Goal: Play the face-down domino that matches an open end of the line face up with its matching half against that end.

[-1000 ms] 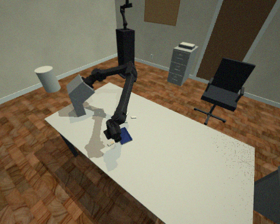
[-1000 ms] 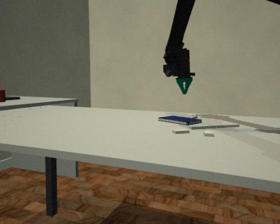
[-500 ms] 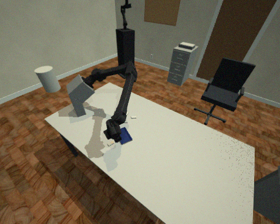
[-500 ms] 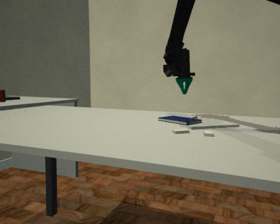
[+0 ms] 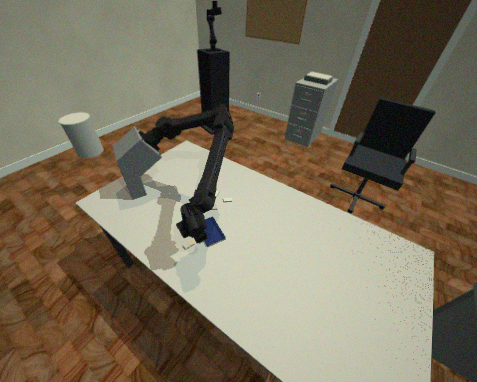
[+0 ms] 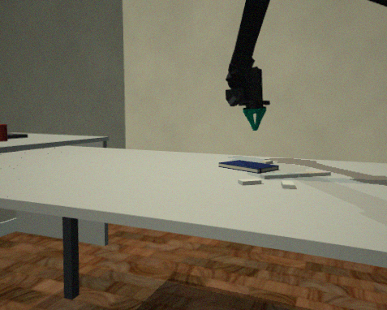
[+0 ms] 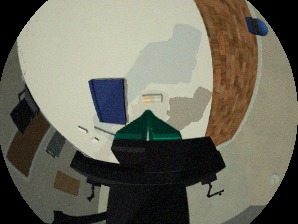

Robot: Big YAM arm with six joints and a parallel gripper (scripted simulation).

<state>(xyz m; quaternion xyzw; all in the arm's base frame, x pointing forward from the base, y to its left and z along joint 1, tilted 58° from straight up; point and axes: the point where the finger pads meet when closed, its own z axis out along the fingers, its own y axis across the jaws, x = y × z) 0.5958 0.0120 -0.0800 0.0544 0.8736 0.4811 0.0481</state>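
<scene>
Now: the white domino 120 mm below my hand, 40 mm behind it and 10 mm to the right of it. The rest, counted from my hand: book 120 mm to the left, 110 mm below, 50 mm behind.
</scene>
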